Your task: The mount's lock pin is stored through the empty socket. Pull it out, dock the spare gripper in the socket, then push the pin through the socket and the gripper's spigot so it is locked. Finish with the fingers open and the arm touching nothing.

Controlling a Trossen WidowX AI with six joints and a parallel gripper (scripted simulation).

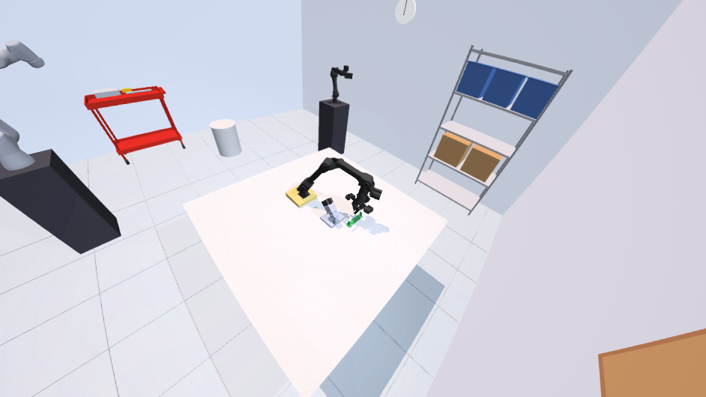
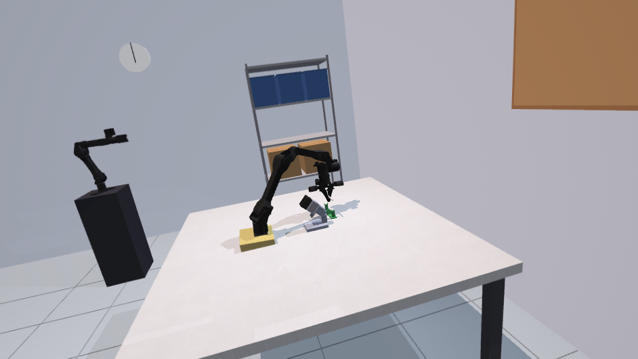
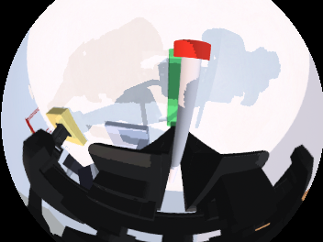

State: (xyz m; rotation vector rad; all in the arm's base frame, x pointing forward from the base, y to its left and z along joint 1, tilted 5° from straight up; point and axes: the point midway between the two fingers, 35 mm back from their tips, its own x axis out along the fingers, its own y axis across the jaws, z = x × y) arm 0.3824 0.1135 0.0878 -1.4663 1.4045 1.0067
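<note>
My gripper tip is 50 mm above the green cradle and 10 mm to the right of it. From my gripper tip the other things lie so: grey mount 100 mm to the right, 90 mm behind, 20 mm below; then spare gripper 120 mm behind, 110 mm to the right, 40 mm above.
</note>
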